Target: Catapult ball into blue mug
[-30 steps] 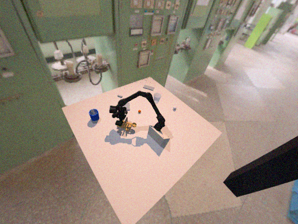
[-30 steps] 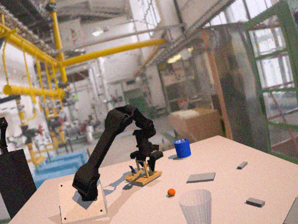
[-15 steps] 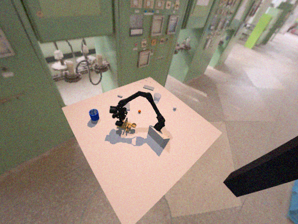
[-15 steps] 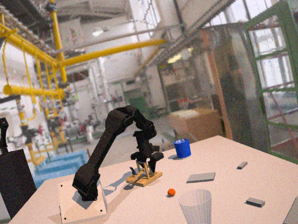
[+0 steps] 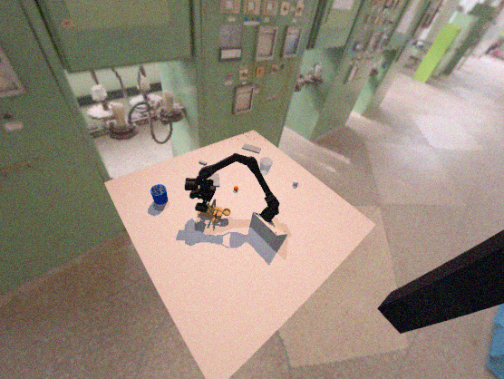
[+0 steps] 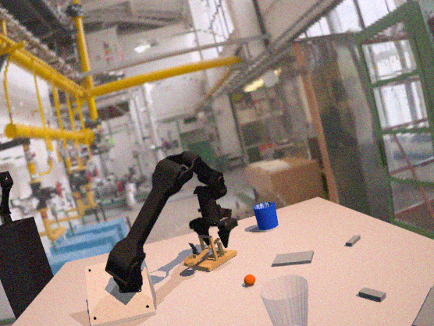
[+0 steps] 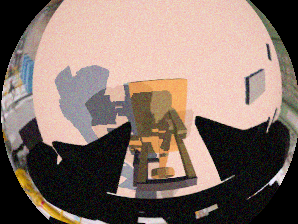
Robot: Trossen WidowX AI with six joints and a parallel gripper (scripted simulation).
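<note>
My gripper tip is 25 cm to the left of the orange ball, 7 cm short of it and 3 cm above it. The rest, counted from my gripper tip: wooden catapult (6 cm behind, 4 cm to the right); blue mug (22 cm ahead, 21 cm to the left, 2 cm below); clear cup (53 cm to the right, 12 cm ahead, 2 cm below).
</note>
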